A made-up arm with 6 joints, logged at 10 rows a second.
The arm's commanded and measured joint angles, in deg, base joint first. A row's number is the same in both.
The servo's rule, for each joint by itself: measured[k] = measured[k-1] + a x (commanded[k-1-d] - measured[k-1]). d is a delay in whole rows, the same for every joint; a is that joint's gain. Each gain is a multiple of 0.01, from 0.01 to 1. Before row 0 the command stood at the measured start. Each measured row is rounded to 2 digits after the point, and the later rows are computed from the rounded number. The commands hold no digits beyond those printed.
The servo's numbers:
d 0
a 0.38 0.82 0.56 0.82 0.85 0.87
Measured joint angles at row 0:
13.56 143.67 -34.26 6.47 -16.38 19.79
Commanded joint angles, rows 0 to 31:
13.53 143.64 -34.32 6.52 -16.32 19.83
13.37 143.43 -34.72 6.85 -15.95 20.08
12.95 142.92 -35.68 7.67 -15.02 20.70
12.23 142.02 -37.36 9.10 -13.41 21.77
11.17 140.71 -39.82 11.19 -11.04 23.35
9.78 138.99 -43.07 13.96 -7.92 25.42
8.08 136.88 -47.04 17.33 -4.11 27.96
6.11 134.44 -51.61 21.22 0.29 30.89
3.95 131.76 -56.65 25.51 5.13 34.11
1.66 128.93 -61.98 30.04 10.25 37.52
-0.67 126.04 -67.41 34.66 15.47 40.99
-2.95 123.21 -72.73 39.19 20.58 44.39
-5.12 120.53 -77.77 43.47 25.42 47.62
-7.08 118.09 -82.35 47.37 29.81 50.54
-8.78 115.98 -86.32 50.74 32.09 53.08
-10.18 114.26 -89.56 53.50 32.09 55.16
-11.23 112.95 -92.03 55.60 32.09 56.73
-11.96 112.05 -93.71 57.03 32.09 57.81
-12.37 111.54 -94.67 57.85 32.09 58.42
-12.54 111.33 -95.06 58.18 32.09 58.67
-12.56 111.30 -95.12 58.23 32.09 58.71
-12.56 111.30 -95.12 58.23 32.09 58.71
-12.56 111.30 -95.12 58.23 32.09 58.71
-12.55 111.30 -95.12 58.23 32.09 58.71
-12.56 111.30 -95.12 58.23 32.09 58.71
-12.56 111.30 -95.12 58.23 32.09 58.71
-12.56 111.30 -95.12 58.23 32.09 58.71
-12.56 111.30 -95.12 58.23 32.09 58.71
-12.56 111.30 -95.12 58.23 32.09 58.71
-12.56 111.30 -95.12 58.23 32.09 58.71
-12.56 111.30 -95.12 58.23 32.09 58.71
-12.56 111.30 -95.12 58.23 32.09 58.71
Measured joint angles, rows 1 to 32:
13.55 143.65 -34.29 6.51 -16.33 19.82
13.48 143.47 -34.53 6.79 -16.01 20.05
13.28 143.02 -35.17 7.51 -15.17 20.62
12.88 142.20 -36.40 8.81 -13.67 21.62
12.23 140.98 -38.32 10.76 -11.43 23.13
11.30 139.35 -40.98 13.38 -8.45 25.12
10.08 137.32 -44.37 16.62 -4.76 27.59
8.57 134.96 -48.42 20.39 -0.47 30.46
6.81 132.34 -53.03 24.59 4.29 33.64
4.85 129.54 -58.04 29.06 9.36 37.02
2.75 126.67 -63.29 33.65 14.55 40.47
0.58 123.83 -68.58 38.19 19.68 43.88
-1.59 121.12 -73.73 42.52 24.56 47.13
-3.68 118.64 -78.56 46.50 29.02 50.10
-5.62 116.46 -82.91 49.98 31.63 52.69
-7.35 114.66 -86.63 52.87 32.02 54.84
-8.82 113.26 -89.65 55.11 32.08 56.48
-10.01 112.27 -91.92 56.68 32.09 57.64
-10.91 111.67 -93.46 57.64 32.09 58.32
-11.53 111.39 -94.36 58.08 32.09 58.62
-11.92 111.32 -94.79 58.20 32.09 58.70
-12.16 111.30 -94.97 58.22 32.09 58.71
-12.31 111.30 -95.05 58.23 32.09 58.71
-12.40 111.30 -95.09 58.23 32.09 58.71
-12.46 111.30 -95.11 58.23 32.09 58.71
-12.50 111.30 -95.12 58.23 32.09 58.71
-12.52 111.30 -95.12 58.23 32.09 58.71
-12.54 111.30 -95.12 58.23 32.09 58.71
-12.55 111.30 -95.12 58.23 32.09 58.71
-12.55 111.30 -95.12 58.23 32.09 58.71
-12.55 111.30 -95.12 58.23 32.09 58.71
-12.55 111.30 -95.12 58.23 32.09 58.71

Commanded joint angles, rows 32 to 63:
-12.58 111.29 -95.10 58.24 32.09 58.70
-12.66 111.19 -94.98 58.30 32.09 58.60
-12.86 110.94 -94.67 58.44 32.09 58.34
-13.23 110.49 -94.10 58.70 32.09 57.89
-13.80 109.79 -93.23 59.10 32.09 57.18
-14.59 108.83 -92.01 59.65 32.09 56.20
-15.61 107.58 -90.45 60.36 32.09 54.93
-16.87 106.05 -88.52 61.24 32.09 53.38
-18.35 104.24 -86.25 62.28 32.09 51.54
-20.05 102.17 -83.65 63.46 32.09 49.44
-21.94 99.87 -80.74 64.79 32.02 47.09
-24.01 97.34 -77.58 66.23 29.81 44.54
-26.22 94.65 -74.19 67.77 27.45 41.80
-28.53 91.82 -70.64 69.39 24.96 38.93
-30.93 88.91 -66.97 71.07 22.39 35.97
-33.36 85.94 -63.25 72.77 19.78 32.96
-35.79 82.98 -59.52 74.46 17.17 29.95
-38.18 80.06 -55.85 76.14 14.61 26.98
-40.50 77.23 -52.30 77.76 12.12 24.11
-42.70 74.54 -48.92 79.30 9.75 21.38
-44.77 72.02 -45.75 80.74 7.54 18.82
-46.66 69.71 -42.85 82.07 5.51 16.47
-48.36 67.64 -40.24 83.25 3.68 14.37
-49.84 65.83 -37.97 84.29 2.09 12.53
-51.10 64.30 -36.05 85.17 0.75 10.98
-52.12 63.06 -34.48 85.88 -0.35 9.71
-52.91 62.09 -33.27 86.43 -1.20 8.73
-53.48 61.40 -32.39 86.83 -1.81 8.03
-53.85 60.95 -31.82 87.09 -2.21 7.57
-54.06 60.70 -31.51 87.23 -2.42 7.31
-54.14 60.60 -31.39 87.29 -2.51 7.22
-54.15 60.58 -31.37 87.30 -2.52 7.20
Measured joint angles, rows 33 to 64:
-12.56 111.29 -95.11 58.24 32.09 58.70
-12.60 111.21 -95.04 58.29 32.09 58.61
-12.70 110.99 -94.83 58.41 32.09 58.38
-12.90 110.58 -94.42 58.65 32.09 57.95
-13.24 109.93 -93.75 59.02 32.09 57.28
-13.75 109.03 -92.78 59.54 32.09 56.34
-14.46 107.84 -91.48 60.21 32.09 55.11
-15.38 106.37 -89.82 61.05 32.09 53.60
-16.51 104.62 -87.82 62.06 32.09 51.81
-17.86 102.61 -85.48 63.21 32.09 49.75
-19.41 100.36 -82.83 64.51 32.03 47.44
-21.16 97.88 -79.89 65.92 30.14 44.92
-23.08 95.23 -76.70 67.44 27.85 42.21
-25.15 92.43 -73.31 69.04 25.39 39.36
-27.35 89.54 -69.76 70.70 22.84 36.41
-29.63 86.59 -66.11 72.40 20.24 33.41
-31.97 83.63 -62.42 74.09 17.63 30.40
-34.33 80.70 -58.74 75.77 15.06 27.42
-36.67 77.85 -55.13 77.40 12.56 24.54
-38.96 75.14 -51.65 78.96 10.17 21.79
-41.17 72.58 -48.35 80.42 7.93 19.21
-43.26 70.23 -45.27 81.77 5.87 16.83
-45.20 68.11 -42.45 82.98 4.01 14.69
-46.96 66.24 -39.94 84.05 2.38 12.81
-48.53 64.65 -37.76 84.97 0.99 11.22
-49.89 63.35 -35.92 85.72 -0.15 9.91
-51.04 62.32 -34.44 86.30 -1.04 8.88
-51.97 61.57 -33.29 86.73 -1.69 8.14
-52.68 61.06 -32.47 87.03 -2.13 7.64
-53.20 60.76 -31.93 87.19 -2.38 7.35
-53.56 60.63 -31.63 87.27 -2.49 7.24
-53.78 60.59 -31.48 87.29 -2.52 7.21

